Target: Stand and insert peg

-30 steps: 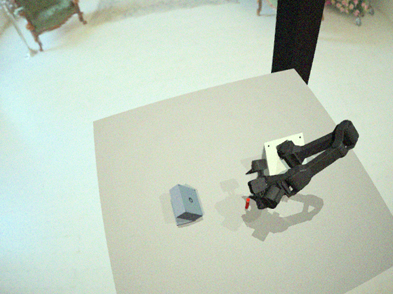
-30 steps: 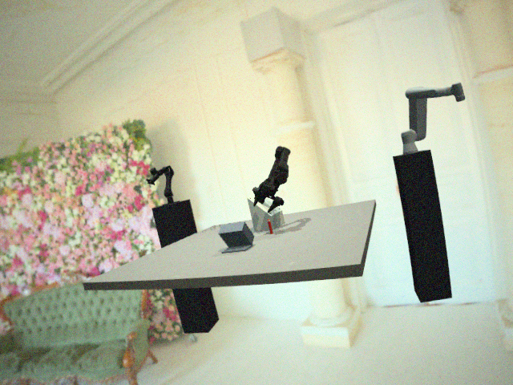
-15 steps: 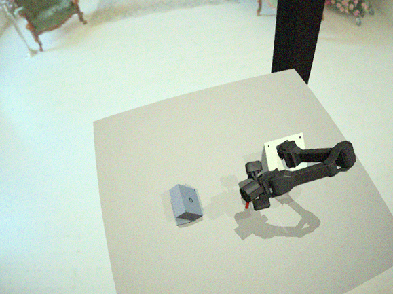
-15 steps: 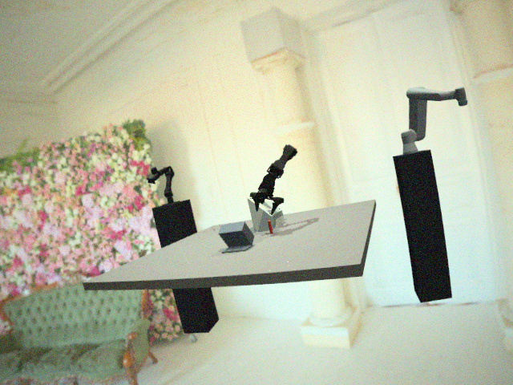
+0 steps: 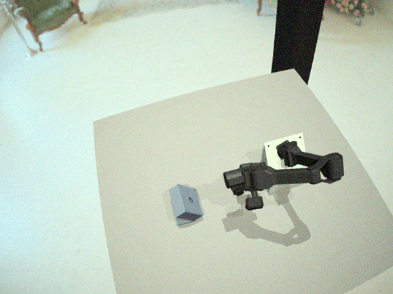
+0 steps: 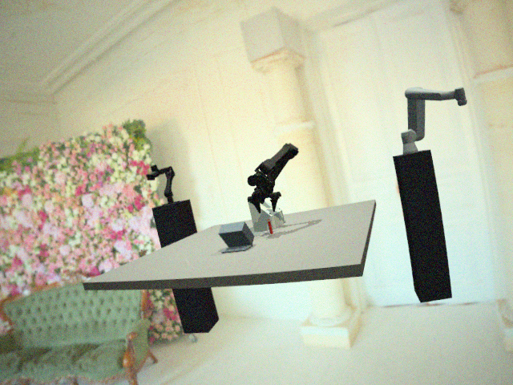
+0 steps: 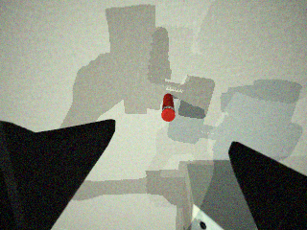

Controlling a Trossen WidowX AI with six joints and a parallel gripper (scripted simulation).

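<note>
Now: gripper tip 60 mm above the red peg. Also, from my gripper tip: grey sloped panel 240 mm ahead, 110 mm to the right, 50 mm below.
</note>
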